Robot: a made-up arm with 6 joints. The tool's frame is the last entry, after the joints.
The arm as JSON. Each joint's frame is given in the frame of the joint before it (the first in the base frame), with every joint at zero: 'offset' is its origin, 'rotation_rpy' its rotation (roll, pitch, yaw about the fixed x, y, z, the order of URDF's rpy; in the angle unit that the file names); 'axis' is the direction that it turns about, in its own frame. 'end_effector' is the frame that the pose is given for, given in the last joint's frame.
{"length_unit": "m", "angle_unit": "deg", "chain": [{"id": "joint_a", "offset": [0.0, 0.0, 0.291], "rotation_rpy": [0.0, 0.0, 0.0], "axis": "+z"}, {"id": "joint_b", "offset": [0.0, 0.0, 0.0], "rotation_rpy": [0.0, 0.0, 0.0], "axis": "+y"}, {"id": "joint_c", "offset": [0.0, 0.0, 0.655], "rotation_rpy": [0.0, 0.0, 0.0], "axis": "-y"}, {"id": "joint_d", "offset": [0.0, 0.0, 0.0], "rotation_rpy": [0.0, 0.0, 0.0], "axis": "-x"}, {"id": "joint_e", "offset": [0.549, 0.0, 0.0], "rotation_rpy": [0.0, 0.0, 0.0], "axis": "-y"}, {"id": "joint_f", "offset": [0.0, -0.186, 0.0], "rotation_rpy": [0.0, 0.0, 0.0], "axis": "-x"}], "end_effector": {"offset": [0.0, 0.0, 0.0], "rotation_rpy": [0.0, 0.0, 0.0]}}
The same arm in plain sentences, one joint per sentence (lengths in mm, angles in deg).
The arm has six revolute joints in a row. What follows holds with every joint at zero, and every direction is one of the base frame's.
Joint 1 sits 291.0 mm along +z from the base frame's origin and rotates about +z.
Joint 2 sits at the same point as joint 1 and rotates about +y.
Joint 3 sits 655.0 mm along +z from joint 2 and rotates about -y.
Joint 4 sits at the same point as joint 3 and rotates about -x.
Joint 5 sits 549.0 mm along +x from joint 4 and rotates about -y.
Joint 6 sits 186.0 mm along -y from joint 5 and rotates about -x.
The tool frame, which is the frame that the pose is given for, sits at the same point as joint 6; its axes are parallel to the base frame's.

